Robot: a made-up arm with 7 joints.
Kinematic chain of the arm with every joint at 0, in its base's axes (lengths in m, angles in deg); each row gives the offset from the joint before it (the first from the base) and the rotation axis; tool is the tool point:
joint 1: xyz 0 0 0.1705 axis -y
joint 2: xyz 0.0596 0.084 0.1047 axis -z
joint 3: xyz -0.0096 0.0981 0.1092 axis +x
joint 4: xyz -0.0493 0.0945 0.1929 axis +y
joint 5: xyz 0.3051 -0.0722 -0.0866 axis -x
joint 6: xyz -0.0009 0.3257 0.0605 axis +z
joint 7: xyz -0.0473 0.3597 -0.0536 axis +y
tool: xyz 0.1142 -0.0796 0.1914
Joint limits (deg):
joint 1: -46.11..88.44
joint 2: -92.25..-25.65
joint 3: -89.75..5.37
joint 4: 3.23..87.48
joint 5: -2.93..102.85
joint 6: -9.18..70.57
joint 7: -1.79..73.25
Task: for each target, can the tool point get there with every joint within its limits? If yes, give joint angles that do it. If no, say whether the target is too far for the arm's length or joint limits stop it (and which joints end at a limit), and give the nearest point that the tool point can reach.
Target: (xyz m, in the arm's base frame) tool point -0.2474 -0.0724 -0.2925
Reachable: yes | joints 8.68 -32.54 -62.63 80.96 34.62 5.67 53.65
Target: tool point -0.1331 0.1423 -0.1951
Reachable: yes | joints -18.24 -64.41 -15.27 15.05 82.60 35.92 49.44
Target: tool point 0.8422 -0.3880 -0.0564
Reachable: no: joint limits stop it (at a limit: joint 1, joint 2, joint 3, joint 5, joint 7) | nearest point 0.6315 -0.2982 0.0439 | short by 0.250 m
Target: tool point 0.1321 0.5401 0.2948
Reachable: no: joint limits stop it (at a limit: joint 1, joint 2, joint 4, joint 5, joint 6) | nearest point 0.2254 0.5149 0.3427 | short by 0.108 m
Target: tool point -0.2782 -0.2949 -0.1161
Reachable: yes | joints 0.57 -40.89 -50.65 66.71 81.44 0.35 11.46
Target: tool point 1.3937 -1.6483 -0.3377
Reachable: no: too far | nearest point 0.4738 -0.5908 0.1561 | short by 1.486 m
